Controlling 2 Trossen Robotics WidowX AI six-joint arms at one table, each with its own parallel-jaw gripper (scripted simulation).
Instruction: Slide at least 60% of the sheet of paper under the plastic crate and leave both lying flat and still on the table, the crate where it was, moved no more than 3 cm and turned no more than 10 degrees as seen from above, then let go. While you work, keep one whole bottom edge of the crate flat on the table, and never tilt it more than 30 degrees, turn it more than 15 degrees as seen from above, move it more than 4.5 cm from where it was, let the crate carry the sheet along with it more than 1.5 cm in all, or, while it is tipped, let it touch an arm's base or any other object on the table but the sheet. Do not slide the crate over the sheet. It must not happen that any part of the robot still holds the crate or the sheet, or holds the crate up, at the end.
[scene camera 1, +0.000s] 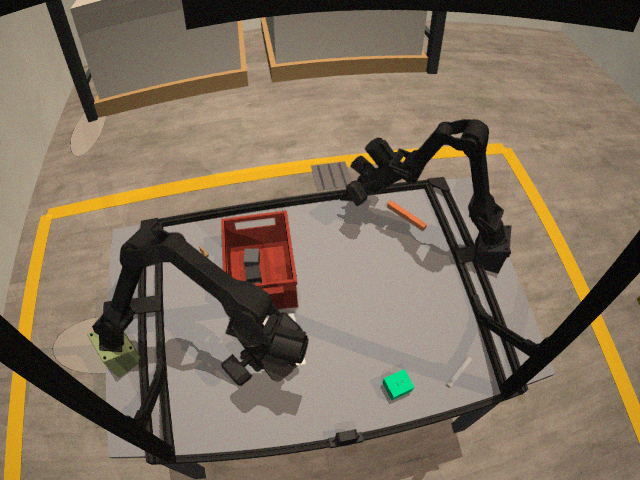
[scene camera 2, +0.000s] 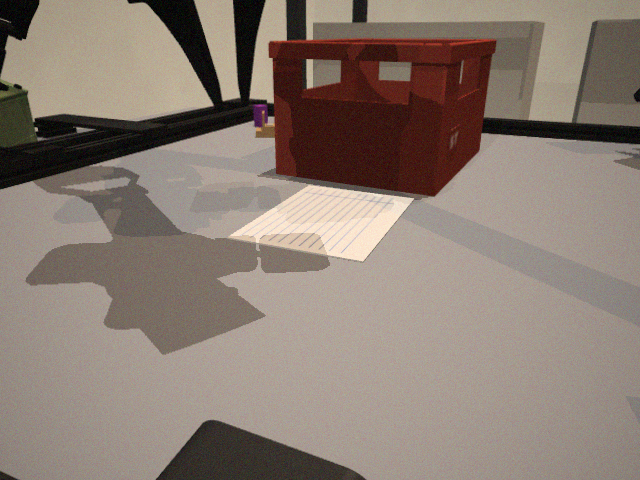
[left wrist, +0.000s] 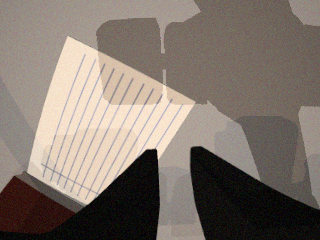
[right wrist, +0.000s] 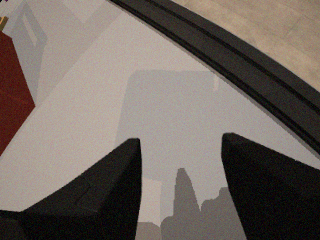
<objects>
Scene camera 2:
left gripper: 232, 107
sheet of paper: 344, 224
</objects>
